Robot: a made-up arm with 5 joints. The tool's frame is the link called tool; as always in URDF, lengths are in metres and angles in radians. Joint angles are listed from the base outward. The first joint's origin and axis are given. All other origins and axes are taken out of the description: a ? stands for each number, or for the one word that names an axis. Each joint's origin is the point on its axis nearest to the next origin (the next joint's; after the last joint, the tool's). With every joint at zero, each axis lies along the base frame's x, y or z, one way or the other. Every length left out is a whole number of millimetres.
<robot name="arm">
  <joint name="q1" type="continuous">
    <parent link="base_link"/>
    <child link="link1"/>
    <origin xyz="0 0 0.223"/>
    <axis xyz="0 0 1"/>
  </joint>
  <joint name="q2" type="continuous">
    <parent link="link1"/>
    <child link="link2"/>
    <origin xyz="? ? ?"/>
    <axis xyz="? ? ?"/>
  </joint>
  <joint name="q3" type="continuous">
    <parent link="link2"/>
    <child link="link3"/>
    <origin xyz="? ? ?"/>
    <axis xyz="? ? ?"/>
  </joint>
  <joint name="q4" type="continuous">
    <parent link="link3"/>
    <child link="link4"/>
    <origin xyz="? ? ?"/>
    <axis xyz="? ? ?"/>
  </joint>
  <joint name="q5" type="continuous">
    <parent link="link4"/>
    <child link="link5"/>
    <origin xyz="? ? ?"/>
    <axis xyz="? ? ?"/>
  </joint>
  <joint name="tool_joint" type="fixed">
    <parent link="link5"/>
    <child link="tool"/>
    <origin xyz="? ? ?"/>
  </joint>
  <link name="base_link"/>
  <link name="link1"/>
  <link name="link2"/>
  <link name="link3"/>
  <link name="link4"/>
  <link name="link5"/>
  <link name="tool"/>
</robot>
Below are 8 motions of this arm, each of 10 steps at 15 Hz.
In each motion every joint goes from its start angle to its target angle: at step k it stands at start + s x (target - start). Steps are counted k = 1, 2, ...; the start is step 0. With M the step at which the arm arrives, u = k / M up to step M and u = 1 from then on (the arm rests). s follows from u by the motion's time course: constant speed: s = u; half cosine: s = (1 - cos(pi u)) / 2; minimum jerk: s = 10 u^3 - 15 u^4 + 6 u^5.
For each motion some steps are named. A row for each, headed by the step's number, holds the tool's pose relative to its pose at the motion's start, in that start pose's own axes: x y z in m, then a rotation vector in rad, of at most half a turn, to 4 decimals.
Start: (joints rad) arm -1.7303 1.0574 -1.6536 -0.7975 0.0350
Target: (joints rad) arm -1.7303 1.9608 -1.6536 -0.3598 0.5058
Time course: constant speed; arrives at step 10
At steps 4, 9, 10:
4: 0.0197 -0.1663 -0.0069 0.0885 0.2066 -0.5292
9: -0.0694 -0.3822 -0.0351 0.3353 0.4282 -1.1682
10: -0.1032 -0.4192 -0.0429 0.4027 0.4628 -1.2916

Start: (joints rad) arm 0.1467 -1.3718 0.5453 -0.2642 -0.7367
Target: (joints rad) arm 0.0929 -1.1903 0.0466 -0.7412 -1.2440
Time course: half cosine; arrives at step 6
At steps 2, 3, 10:
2: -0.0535 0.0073 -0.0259 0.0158 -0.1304 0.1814
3: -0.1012 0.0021 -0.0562 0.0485 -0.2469 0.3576
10: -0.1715 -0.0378 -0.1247 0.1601 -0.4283 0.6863

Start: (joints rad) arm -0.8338 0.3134 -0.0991 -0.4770 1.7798
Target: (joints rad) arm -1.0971 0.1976 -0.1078 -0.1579 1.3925
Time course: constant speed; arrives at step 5
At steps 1, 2, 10:
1: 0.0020 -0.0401 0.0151 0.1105 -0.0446 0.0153
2: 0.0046 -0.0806 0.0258 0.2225 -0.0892 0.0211
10: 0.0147 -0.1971 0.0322 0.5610 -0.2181 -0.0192

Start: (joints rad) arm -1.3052 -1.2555 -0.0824 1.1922 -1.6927
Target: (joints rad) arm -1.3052 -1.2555 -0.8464 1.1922 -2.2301
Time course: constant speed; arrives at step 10
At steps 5, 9, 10:
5: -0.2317 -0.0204 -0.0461 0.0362 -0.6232 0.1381
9: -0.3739 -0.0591 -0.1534 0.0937 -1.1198 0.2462
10: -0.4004 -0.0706 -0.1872 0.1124 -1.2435 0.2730

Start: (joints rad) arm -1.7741 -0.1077 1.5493 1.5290 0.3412
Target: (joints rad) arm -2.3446 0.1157 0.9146 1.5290 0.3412
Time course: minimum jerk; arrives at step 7
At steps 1, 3, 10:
1: -0.0032 -0.0053 -0.0042 0.0104 -0.0139 0.0088
3: -0.0381 -0.0750 -0.0778 0.1803 -0.2275 0.1195
10: -0.0416 -0.1278 -0.2450 0.5559 -0.6422 0.2135

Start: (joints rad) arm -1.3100 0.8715 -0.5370 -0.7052 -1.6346
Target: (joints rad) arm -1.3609 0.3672 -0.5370 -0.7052 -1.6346
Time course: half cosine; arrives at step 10
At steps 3, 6, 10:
3: -0.0124 0.0082 -0.0007 0.0434 0.0758 -0.0573
6: -0.0373 0.0275 0.0018 0.1355 0.2399 -0.1847
10: -0.0537 0.0435 0.0073 0.2041 0.3656 -0.2856

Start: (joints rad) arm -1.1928 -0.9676 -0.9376 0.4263 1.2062
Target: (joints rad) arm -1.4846 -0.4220 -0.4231 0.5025 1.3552
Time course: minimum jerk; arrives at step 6
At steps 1, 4, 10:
1: -0.0063 -0.0104 0.0103 0.0300 0.0102 0.0177
4: -0.0991 -0.2931 0.1383 0.6343 0.1718 0.4229
10: -0.1135 -0.3795 0.1390 0.7891 0.1924 0.5435

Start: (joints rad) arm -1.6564 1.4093 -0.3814 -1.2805 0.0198
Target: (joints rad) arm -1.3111 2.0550 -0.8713 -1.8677 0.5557
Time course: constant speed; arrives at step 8
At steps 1, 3, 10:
1: 0.0004 0.0147 0.0071 -0.0806 0.0656 0.0416
3: 0.0007 0.0361 0.0121 -0.2360 0.2132 0.0863
10: -0.0098 0.0179 -0.0182 -0.5127 0.6514 0.0145

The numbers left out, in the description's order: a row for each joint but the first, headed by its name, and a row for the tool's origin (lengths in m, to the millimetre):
q2: xyz -0.11 -0.018 0, axis 0 -1 0
q3: xyz 0.211 0 0.099, axis 1 0 0
q4: xyz 0 0.394 0.053, axis 0 0 -1
q5: xyz 0.058 -0.017 0, axis 0 1 0
tool: xyz -0.037 0 0.192

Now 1 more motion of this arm.
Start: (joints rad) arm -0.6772 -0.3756 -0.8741 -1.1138 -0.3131
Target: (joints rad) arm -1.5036 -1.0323 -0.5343 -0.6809 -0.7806
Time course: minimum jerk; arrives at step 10
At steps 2, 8, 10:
2: -0.0030 -0.0159 0.0015 0.0576 -0.0346 -0.0457
8: -0.0992 -0.2242 -0.0388 0.8020 -0.4852 -0.9894
10: -0.1074 -0.2344 -0.0443 0.8421 -0.5043 -1.0632

